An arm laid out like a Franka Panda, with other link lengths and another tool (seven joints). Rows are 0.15 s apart.
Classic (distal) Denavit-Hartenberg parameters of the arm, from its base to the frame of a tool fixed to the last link. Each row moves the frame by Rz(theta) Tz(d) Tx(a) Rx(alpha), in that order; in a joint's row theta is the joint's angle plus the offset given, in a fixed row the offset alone. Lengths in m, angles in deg.
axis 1: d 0.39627, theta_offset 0, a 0, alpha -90
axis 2: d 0, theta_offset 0, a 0, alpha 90
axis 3: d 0.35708, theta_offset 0, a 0.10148, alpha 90
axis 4: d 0, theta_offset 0, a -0.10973, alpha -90
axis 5: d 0.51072, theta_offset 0, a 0, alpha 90
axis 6: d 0, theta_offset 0, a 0.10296, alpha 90
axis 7: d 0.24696, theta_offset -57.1, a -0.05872, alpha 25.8
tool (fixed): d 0.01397, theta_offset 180, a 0, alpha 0
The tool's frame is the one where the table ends.
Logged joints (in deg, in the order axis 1, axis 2, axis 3, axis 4, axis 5, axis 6, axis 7), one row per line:
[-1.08, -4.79, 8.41, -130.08, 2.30, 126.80, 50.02]
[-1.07, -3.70, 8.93, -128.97, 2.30, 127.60, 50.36]
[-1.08, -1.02, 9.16, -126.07, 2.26, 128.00, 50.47]
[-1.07, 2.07, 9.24, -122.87, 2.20, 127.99, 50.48]
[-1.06, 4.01, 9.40, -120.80, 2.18, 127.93, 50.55]
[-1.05, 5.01, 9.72, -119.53, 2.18, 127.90, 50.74]
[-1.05, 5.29, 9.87, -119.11, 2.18, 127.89, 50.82]
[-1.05, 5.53, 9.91, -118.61, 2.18, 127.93, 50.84]
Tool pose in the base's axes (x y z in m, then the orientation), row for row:
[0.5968, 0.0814, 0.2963, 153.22, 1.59, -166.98]
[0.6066, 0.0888, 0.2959, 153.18, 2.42, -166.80]
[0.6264, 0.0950, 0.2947, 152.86, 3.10, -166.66]
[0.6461, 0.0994, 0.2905, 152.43, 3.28, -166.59]
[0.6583, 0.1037, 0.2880, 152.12, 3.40, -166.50]
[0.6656, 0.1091, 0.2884, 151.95, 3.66, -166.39]
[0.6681, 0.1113, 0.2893, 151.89, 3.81, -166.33]
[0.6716, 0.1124, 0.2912, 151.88, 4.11, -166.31]
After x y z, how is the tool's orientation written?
As angles about the fixed x, y, z axes (roll, pitch, yaw), in degrees.
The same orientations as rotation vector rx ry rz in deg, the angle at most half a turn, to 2 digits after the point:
[20.26, -172.49, -41.35]
[20.91, -173.10, -41.72]
[21.44, -173.47, -42.45]
[21.62, -173.38, -43.16]
[-21.80, 173.23, 43.64]
[-22.04, 172.92, 43.90]
[-22.17, 172.76, 43.98]
[-22.27, 172.45, 43.98]

